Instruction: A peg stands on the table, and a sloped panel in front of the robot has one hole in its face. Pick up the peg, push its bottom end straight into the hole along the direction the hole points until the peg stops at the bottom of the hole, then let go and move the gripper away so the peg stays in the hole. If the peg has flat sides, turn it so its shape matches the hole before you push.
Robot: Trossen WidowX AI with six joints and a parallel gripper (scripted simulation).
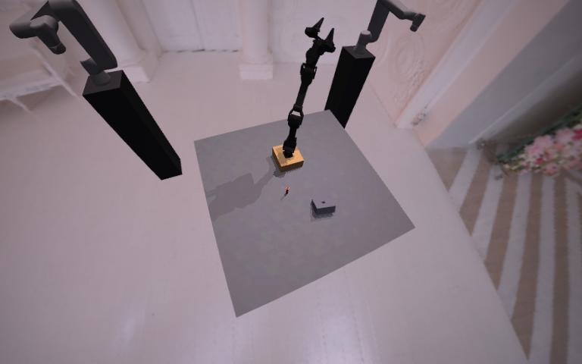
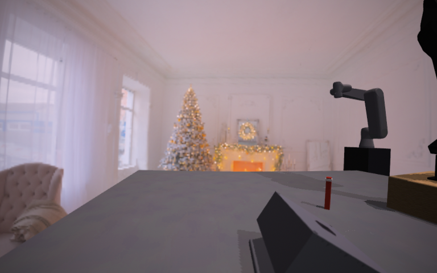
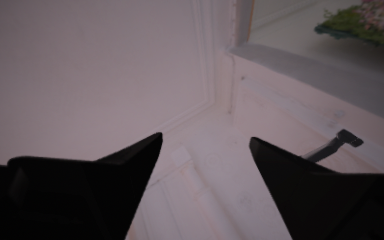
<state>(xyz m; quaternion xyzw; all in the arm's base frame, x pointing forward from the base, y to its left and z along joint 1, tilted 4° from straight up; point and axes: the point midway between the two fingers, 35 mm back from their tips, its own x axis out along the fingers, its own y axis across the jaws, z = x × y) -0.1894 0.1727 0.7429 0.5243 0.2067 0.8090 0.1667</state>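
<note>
My gripper tip is now 43 cm short of the red peg, 32 cm to the left of it and 80 cm above it. Round my gripper tip: hole 60 cm ahead, 13 cm to the right, 80 cm below; then sloped panel 61 cm ahead, 13 cm to the right, 82 cm below.
</note>
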